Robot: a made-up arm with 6 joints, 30 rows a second.
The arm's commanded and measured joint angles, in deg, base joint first. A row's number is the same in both.
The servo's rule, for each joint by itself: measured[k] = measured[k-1] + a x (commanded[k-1-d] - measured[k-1]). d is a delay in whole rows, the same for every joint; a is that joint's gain. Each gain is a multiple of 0.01, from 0.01 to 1. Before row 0 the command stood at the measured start. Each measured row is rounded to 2 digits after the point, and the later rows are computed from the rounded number. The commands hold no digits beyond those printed.
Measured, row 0:
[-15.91, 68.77, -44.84, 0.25, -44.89, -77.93]
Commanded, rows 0 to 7:
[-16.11, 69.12, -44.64, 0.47, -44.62, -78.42]
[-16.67, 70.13, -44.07, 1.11, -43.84, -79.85]
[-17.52, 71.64, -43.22, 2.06, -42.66, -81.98]
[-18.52, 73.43, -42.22, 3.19, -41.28, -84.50]
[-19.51, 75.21, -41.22, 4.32, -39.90, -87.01]
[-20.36, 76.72, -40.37, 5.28, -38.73, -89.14]
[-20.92, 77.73, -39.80, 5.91, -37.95, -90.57]
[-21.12, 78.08, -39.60, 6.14, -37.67, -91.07]
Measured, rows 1 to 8:
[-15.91, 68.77, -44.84, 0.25, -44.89, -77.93]
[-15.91, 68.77, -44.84, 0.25, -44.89, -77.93]
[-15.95, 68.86, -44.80, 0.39, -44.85, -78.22]
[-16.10, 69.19, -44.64, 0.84, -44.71, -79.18]
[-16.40, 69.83, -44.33, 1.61, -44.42, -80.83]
[-16.85, 70.77, -43.87, 2.61, -43.98, -83.00]
[-17.41, 71.92, -43.29, 3.69, -43.41, -85.37]
[-18.03, 73.17, -42.65, 4.69, -42.75, -87.59]
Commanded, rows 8 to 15:
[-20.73, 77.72, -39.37, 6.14, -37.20, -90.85]
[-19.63, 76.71, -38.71, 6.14, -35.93, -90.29]
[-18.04, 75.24, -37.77, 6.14, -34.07, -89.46]
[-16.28, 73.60, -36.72, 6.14, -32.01, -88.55]
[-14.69, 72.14, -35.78, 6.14, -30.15, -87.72]
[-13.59, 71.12, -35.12, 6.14, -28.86, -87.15]
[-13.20, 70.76, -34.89, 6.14, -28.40, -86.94]
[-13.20, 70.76, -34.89, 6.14, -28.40, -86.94]
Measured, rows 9 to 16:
[-18.64, 74.36, -42.02, 5.46, -42.08, -89.35]
[-19.16, 75.33, -41.49, 5.89, -41.46, -90.36]
[-19.49, 75.95, -41.02, 6.05, -40.86, -90.65]
[-19.52, 76.15, -40.51, 6.11, -40.17, -90.44]
[-19.21, 75.91, -39.91, 6.13, -39.32, -89.86]
[-18.59, 75.31, -39.21, 6.14, -38.30, -89.09]
[-17.77, 74.49, -38.46, 6.14, -37.16, -88.28]
[-16.89, 73.61, -37.73, 6.14, -36.00, -87.61]

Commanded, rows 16 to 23:
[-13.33, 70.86, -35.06, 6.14, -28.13, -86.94]
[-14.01, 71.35, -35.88, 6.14, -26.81, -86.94]
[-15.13, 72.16, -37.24, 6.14, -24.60, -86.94]
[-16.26, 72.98, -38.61, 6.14, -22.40, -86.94]
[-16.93, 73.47, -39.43, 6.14, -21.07, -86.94]
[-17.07, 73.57, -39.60, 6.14, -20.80, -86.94]
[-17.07, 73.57, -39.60, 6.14, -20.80, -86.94]
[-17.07, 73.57, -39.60, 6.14, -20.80, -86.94]
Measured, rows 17 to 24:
[-16.12, 72.87, -37.11, 6.14, -34.94, -87.21]
[-15.51, 72.32, -36.62, 6.14, -34.02, -87.05]
[-15.05, 71.94, -36.28, 6.14, -33.20, -86.99]
[-14.83, 71.79, -36.19, 6.14, -32.31, -86.96]
[-14.89, 71.89, -36.42, 6.14, -31.23, -86.95]
[-15.18, 72.17, -36.90, 6.14, -29.99, -86.94]
[-15.55, 72.51, -37.46, 6.14, -28.74, -86.94]
[-15.87, 72.79, -37.93, 6.14, -27.63, -86.94]

